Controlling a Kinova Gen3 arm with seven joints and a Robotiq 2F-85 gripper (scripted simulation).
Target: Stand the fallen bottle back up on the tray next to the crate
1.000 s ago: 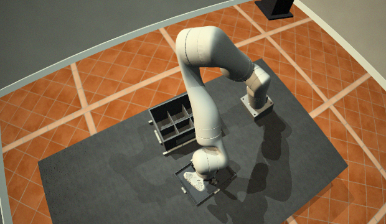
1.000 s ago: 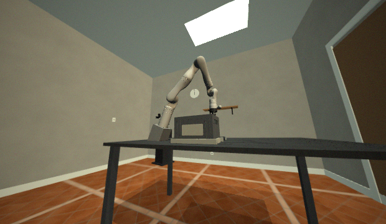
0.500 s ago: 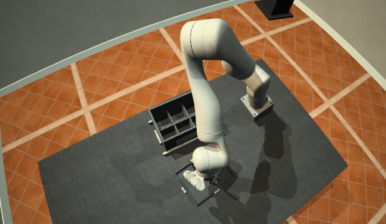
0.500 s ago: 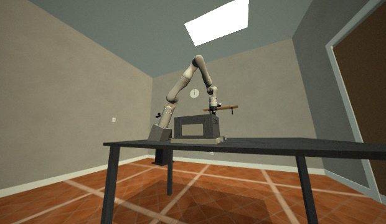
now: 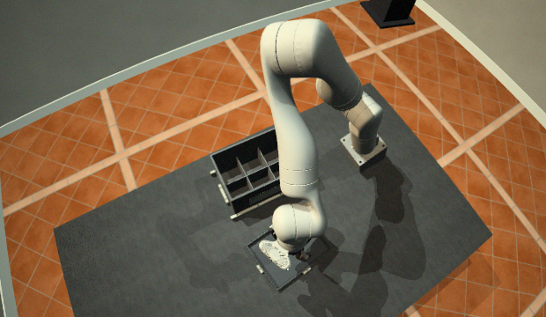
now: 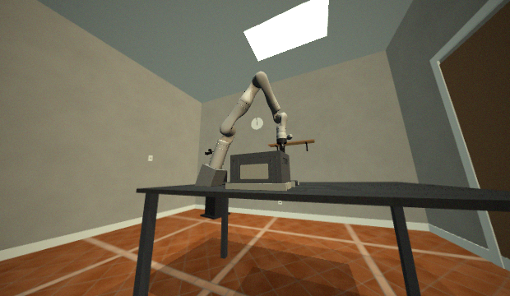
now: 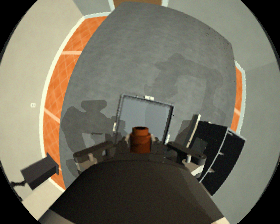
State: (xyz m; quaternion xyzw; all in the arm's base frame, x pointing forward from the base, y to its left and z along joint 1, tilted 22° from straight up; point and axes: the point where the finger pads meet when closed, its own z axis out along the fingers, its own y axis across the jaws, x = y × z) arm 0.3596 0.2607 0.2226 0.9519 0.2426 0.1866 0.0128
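Right now the brown bottle is 40 mm behind my hand and 20 mm to the right of it. From my hand the other things lie so: dark crate (300 mm to the right, 110 mm below); then dark tray (180 mm below, 30 mm behind, 20 mm to the right).
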